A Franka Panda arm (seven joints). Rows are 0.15 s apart.
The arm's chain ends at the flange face. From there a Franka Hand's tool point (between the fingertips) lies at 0.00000 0.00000 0.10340 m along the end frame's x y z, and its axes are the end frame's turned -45 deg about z.
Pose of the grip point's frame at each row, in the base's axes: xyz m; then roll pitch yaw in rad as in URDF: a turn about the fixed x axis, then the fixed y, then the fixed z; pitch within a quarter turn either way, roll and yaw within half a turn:
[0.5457 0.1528 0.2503 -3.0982 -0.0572 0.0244]
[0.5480 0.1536 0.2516 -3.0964 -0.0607 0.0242]
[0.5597 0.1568 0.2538 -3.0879 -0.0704 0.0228]
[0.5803 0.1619 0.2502 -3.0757 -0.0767 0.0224]
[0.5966 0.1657 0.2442 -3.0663 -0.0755 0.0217]
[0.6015 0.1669 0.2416 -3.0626 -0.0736 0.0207]
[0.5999 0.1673 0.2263 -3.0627 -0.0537 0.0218]
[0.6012 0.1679 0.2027 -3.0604 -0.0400 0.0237]
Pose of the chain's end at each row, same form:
[0.5399 0.1482 0.3534 -3.0705 -0.0098 -0.7601]
[0.5418 0.1488 0.3547 -3.0667 -0.0110 -0.7602]
[0.5526 0.1511 0.3568 -3.0539 -0.0119 -0.7612]
[0.5725 0.1549 0.3531 -3.0408 -0.0078 -0.7609]
[0.5890 0.1578 0.3470 -3.0350 -0.0003 -0.7609]
[0.5941 0.1586 0.3444 -3.0337 0.0037 -0.7616]
[0.5945 0.1590 0.3292 -3.0478 0.0177 -0.7606]
[0.5973 0.1594 0.3057 -3.0559 0.0290 -0.7588]

